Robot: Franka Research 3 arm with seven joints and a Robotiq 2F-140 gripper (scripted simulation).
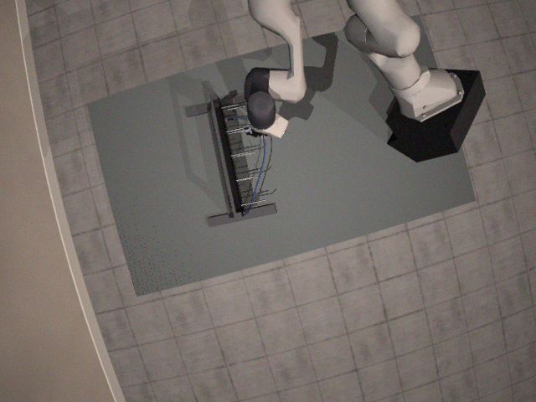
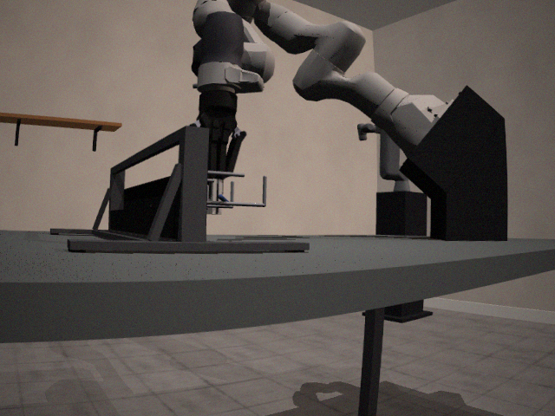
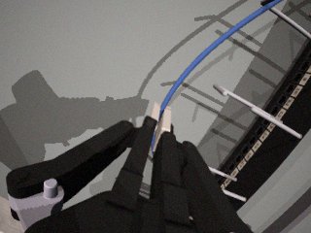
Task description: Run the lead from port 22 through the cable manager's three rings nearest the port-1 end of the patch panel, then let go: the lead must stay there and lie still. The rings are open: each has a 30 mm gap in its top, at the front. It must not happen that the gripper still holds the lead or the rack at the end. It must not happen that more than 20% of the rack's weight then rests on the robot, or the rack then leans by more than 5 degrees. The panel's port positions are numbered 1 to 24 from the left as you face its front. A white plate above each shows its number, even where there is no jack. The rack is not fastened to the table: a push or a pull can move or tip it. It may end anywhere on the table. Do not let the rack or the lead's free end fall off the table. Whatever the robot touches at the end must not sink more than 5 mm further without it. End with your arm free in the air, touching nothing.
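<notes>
My gripper is now 160 mm short of the rack, 50 mm to the right of it and 10 mm above it.
</notes>
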